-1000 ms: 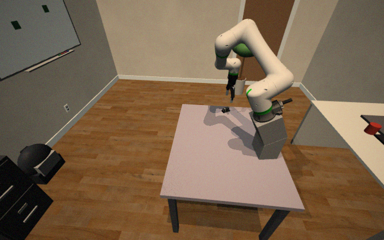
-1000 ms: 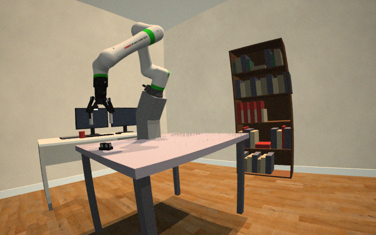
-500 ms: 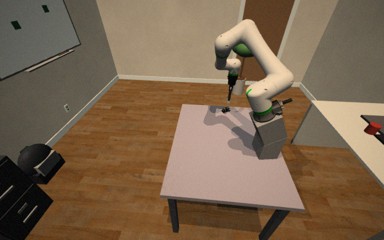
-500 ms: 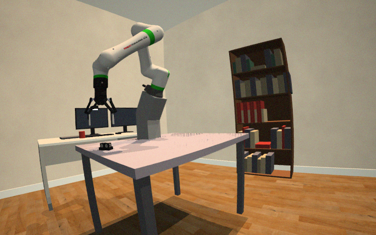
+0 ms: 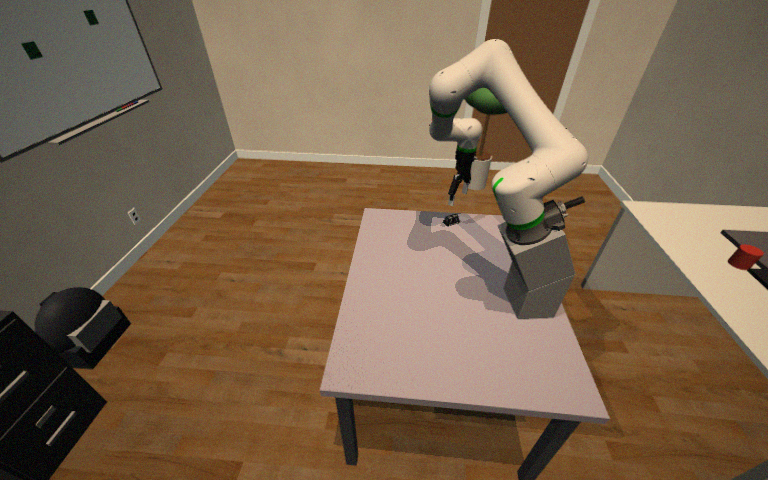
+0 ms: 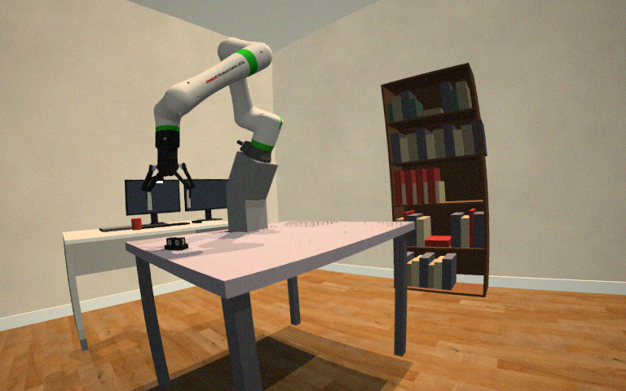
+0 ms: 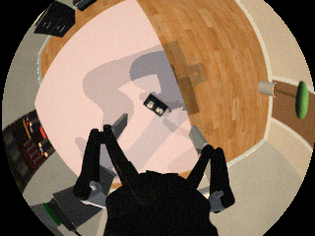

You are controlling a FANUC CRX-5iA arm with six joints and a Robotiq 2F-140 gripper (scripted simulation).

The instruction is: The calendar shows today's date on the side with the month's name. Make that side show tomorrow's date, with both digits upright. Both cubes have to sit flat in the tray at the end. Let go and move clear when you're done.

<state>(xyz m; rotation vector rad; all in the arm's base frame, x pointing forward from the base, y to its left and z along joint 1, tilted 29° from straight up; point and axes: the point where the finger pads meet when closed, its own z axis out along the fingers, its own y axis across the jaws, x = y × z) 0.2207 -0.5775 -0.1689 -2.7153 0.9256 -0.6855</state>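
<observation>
Right now my hand is 130 mm above the black digit cube.
</observation>
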